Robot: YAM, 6 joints.
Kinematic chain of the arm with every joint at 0, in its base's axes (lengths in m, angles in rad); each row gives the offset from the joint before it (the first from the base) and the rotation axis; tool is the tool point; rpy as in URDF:
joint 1: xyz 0 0 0.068 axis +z
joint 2: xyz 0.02 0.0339 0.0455 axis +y
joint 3: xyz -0.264 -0.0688 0 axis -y
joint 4: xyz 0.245 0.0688 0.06 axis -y
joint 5: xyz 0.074 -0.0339 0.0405 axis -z
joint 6: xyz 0.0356 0 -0.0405 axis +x
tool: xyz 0 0 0 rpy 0 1.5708 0
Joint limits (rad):
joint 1: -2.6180..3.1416
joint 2: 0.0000..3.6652
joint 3: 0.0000..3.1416
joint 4: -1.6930..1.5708
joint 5: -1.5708..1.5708
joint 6: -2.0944..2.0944
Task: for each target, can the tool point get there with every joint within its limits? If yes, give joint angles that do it. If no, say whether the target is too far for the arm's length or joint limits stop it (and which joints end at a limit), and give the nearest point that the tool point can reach.
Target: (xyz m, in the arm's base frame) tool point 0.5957 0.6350 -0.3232
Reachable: no: too far | nearest point 0.3946 0.4206 -0.1723 | short by 0.330 m
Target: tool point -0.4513 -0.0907 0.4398
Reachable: yes | joints 0.1306 0.6326 2.7336 1.1590 1.0631 1.7047
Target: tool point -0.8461 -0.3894 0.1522
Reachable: no: too far | nearest point -0.5624 -0.3140 0.1401 | short by 0.294 m
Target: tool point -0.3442 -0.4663 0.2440
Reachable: yes | joints -2.1647 2.5659 2.1099 0.8766 0.7527 -1.7266
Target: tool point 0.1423 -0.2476 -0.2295
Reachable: yes | joints -0.9330 3.3766 1.8987 -1.1450 1.1971 -1.2376
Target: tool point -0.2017 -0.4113 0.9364
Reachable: no: too far | nearest point -0.1383 -0.2820 0.6659 | short by 0.306 m
